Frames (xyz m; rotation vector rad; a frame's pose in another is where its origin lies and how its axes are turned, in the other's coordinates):
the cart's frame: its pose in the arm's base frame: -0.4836 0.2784 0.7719 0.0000 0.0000 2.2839
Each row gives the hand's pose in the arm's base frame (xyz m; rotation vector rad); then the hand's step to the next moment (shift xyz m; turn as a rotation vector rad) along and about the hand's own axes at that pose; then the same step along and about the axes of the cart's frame.
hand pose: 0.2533 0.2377 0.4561 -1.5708 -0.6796 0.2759
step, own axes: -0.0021 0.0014 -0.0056 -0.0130 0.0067 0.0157
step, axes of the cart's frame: -0.0055 0.0024 -0.0011 0.0155 0.0094 -0.0114
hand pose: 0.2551 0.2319 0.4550 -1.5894 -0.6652 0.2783
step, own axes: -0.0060 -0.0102 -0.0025 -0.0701 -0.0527 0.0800
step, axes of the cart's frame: -0.0002 0.0081 0.0090 0.0940 0.0680 0.0252
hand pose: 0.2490 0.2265 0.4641 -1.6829 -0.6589 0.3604
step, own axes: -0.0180 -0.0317 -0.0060 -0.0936 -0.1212 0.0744
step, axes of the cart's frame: 0.0025 0.0216 0.0299 0.1056 0.0987 0.0899
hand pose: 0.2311 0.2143 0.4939 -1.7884 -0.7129 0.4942
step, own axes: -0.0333 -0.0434 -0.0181 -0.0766 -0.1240 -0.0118
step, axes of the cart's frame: -0.0046 0.0338 0.0464 0.0254 0.0792 0.1203
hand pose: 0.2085 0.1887 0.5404 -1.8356 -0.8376 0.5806
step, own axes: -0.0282 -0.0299 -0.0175 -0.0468 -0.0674 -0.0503
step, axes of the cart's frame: -0.0087 0.0265 0.0349 -0.0269 0.0416 0.0826
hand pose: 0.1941 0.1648 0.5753 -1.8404 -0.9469 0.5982
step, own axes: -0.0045 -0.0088 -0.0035 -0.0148 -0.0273 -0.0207
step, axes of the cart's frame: -0.0004 0.0045 0.0095 -0.0102 0.0127 0.0336
